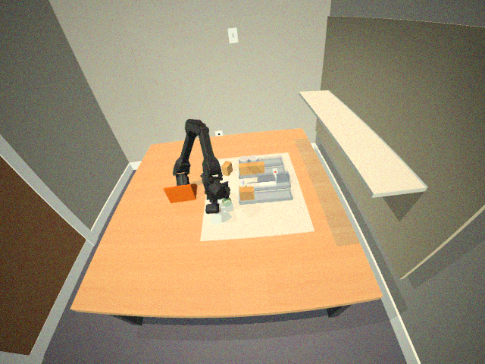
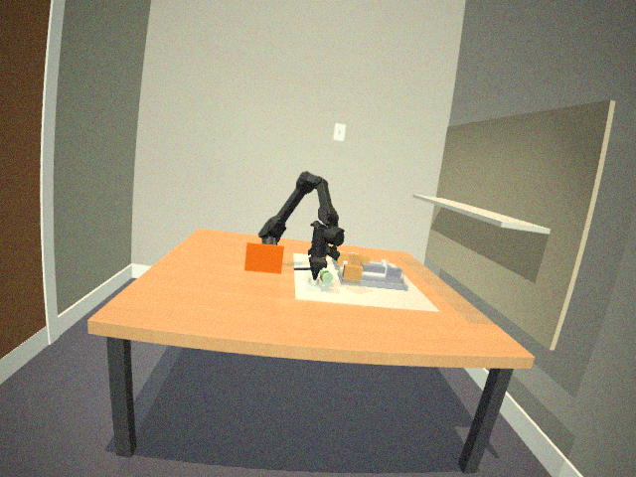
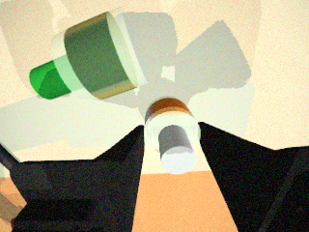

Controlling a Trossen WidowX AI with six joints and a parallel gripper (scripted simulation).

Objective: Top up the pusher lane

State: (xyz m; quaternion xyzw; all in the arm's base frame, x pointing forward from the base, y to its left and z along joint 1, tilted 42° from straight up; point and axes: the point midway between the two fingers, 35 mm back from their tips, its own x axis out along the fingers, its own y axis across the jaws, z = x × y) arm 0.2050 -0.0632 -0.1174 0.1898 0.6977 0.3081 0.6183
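Right now my gripper tip is 190 mm to the right of the thin black stick, 30 mm past it and 20 mm above it. From my gripper tip the other things lie so: tan block (310 mm to the left, 10 mm ahead, 10 mm above); then wall shelf (630 mm ahead, 340 mm above, 220 mm to the left); then grey lane rack (270 mm ahead, 210 mm to the left, 10 mm below).
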